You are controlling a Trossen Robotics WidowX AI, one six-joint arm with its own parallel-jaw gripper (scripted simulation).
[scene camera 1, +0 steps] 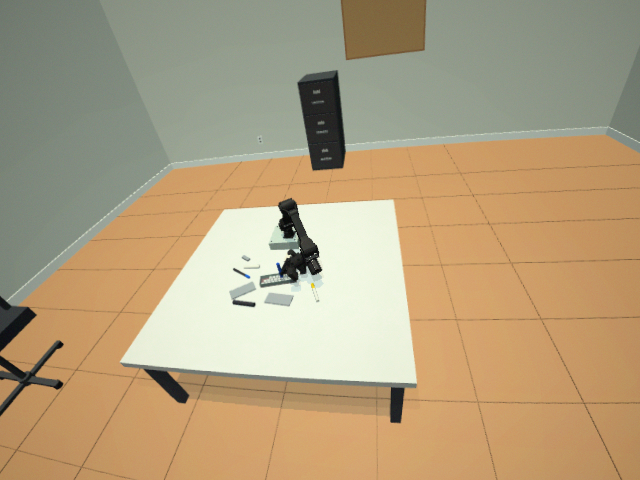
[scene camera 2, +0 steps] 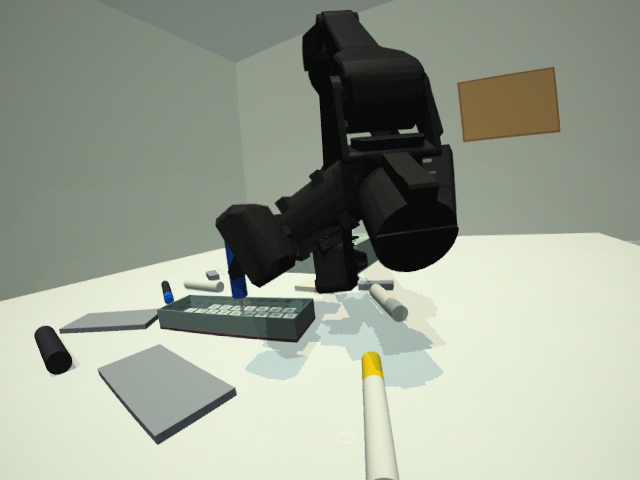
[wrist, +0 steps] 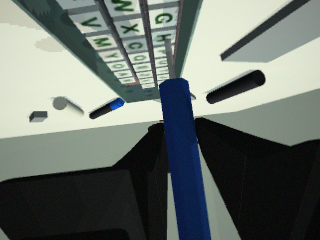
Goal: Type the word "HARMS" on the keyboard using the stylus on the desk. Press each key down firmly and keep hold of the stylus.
Scene:
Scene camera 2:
gripper: 235,273
black cylinder: 57,360
white cylinder: 395,309

